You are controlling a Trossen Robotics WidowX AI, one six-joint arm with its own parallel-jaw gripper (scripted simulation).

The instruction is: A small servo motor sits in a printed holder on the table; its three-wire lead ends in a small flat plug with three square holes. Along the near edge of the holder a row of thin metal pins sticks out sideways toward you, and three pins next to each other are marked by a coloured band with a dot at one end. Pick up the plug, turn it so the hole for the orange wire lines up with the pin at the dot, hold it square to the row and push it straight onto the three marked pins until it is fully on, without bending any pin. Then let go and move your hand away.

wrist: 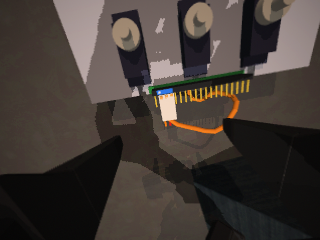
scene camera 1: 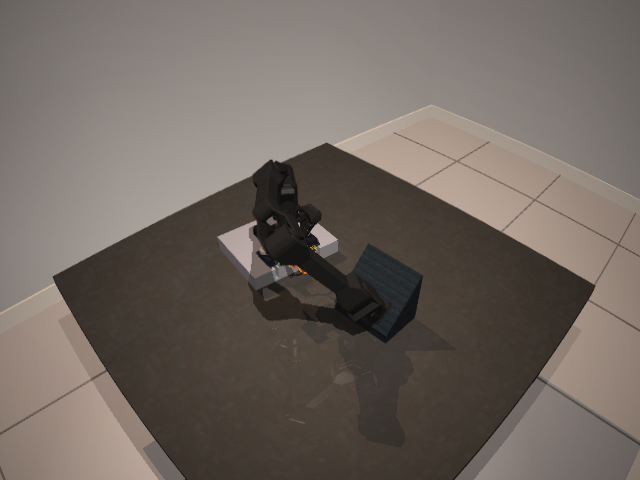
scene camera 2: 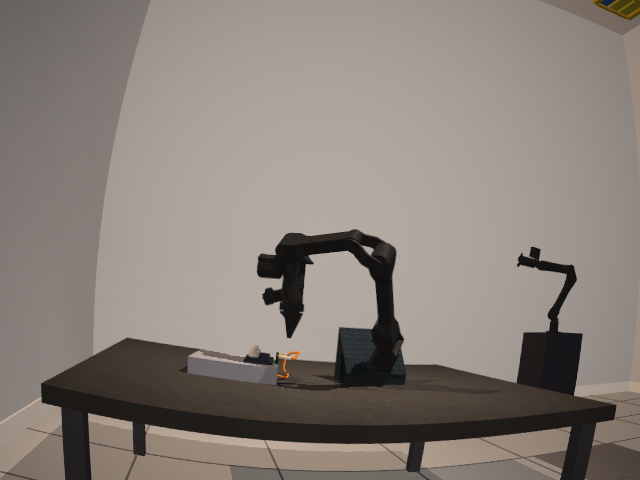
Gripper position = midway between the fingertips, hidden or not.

My gripper (scene camera 2: 288,337) is open, holding nothing. Further things: a holder (scene camera 2: 226,365).
My gripper shows as well in the wrist view (wrist: 171,132) and in scene camera 1 (scene camera 1: 288,247). The holder shows as well in scene camera 1 (scene camera 1: 239,245).
